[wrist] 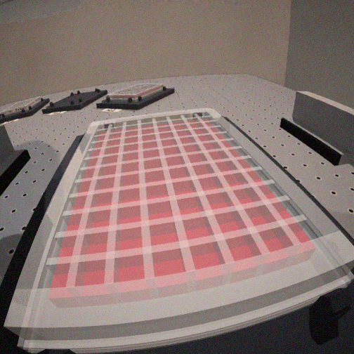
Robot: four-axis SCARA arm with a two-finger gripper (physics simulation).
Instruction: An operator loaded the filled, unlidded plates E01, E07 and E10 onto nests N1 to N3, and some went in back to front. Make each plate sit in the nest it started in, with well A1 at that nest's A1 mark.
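A clear, unlidded plate (pixel 165 190) with red-filled wells lies under my gripper in the wrist view, within the dark edges of a nest (pixel 32 235). My gripper (pixel 155 118) is open, with one finger pad wide of each long side of the plate and touching neither. Another filled plate (pixel 136 92) sits on a nest (pixel 120 105) at the back. A further plate (pixel 22 106) sits on a nest at the far left edge, partly cut off. No plate label or A1 mark is readable.
A dark nest (pixel 75 101) without a plate stands between the two back plates. Dark posts rise at the nests' edges. The perforated grey deck (pixel 235 102) runs back to beige and grey walls. A dark post (pixel 324 320) stands at the near right of the close plate.
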